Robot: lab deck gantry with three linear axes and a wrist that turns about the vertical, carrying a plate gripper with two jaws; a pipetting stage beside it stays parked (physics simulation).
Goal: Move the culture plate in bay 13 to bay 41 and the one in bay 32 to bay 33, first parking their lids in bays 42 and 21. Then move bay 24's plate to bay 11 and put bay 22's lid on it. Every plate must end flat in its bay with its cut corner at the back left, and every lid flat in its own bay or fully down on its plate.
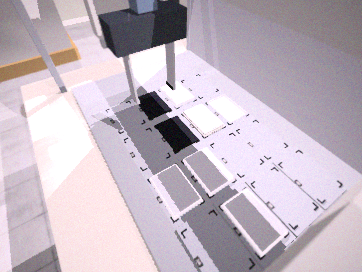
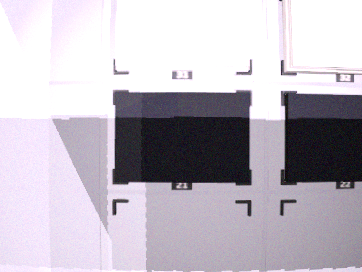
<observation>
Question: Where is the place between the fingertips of my gripper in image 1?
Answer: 154, 93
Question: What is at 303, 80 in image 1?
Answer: A grey wall.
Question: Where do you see a dark lid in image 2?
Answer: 160, 137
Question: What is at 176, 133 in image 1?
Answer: A dark lid.
</observation>
